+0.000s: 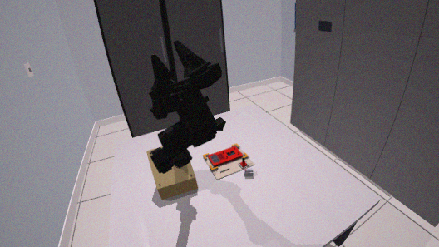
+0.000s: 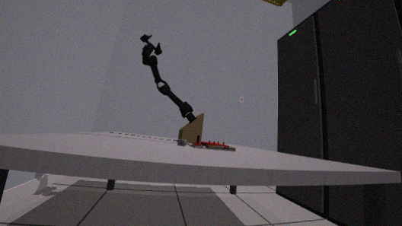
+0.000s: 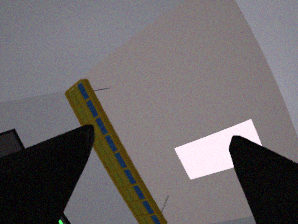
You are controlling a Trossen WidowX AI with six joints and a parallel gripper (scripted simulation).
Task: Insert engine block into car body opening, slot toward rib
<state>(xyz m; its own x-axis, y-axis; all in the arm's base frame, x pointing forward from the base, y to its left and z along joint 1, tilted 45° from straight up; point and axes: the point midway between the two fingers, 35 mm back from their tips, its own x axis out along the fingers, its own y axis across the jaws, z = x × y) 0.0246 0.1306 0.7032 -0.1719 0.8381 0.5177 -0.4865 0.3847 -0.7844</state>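
Now: gripper tip 78 cm above the grey engine block, 37 cm short of it and 25 cm to the right of it.
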